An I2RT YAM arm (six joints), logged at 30 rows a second.
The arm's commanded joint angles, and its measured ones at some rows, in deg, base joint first. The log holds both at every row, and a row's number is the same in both.
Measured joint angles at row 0:
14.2 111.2 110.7 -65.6 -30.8 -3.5
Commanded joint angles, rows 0 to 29:
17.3 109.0 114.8 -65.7 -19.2 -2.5
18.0 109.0 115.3 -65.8 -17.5 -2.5
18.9 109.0 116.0 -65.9 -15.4 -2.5
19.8 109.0 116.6 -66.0 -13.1 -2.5
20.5 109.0 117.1 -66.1 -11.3 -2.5
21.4 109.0 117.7 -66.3 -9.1 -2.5
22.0 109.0 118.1 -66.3 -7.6 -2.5
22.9 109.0 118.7 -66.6 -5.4 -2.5
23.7 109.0 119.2 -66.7 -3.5 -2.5
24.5 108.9 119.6 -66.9 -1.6 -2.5
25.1 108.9 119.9 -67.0 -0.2 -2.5
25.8 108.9 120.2 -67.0 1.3 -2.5
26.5 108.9 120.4 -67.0 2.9 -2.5
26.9 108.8 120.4 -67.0 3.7 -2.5
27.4 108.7 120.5 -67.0 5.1 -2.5
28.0 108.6 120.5 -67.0 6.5 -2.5
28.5 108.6 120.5 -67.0 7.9 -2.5
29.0 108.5 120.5 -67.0 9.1 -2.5
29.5 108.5 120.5 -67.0 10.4 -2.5
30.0 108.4 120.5 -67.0 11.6 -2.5
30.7 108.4 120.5 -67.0 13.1 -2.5
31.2 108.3 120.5 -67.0 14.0 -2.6
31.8 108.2 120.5 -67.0 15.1 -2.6
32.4 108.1 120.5 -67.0 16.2 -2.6
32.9 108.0 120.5 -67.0 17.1 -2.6
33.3 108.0 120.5 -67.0 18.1 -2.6
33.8 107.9 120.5 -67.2 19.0 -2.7
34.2 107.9 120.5 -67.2 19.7 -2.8
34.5 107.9 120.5 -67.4 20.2 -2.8
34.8 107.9 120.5 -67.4 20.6 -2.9
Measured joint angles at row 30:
33.9 110.6 118.4 -67.4 16.2 -3.0
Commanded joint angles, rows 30 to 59:
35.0 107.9 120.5 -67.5 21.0 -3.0
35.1 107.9 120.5 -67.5 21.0 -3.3
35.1 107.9 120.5 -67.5 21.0 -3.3
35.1 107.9 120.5 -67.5 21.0 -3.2
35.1 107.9 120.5 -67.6 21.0 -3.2
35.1 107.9 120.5 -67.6 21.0 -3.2
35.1 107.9 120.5 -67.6 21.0 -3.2
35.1 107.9 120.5 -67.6 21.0 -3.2
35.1 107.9 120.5 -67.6 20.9 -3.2
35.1 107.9 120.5 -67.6 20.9 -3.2
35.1 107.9 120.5 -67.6 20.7 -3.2
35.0 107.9 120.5 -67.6 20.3 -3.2
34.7 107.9 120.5 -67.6 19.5 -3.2
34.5 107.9 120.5 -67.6 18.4 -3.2
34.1 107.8 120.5 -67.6 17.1 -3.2
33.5 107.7 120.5 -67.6 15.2 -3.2
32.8 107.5 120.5 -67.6 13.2 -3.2
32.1 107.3 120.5 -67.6 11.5 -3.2
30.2 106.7 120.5 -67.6 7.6 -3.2
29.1 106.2 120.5 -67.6 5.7 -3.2
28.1 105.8 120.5 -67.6 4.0 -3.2
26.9 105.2 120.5 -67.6 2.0 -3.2
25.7 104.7 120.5 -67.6 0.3 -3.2
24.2 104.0 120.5 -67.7 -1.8 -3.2
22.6 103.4 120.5 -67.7 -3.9 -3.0
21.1 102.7 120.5 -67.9 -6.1 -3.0
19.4 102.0 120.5 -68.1 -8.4 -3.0
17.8 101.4 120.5 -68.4 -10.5 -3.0
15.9 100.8 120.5 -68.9 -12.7 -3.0
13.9 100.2 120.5 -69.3 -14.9 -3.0
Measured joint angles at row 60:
18.7 104.9 118.4 -68.8 -4.4 -3.2
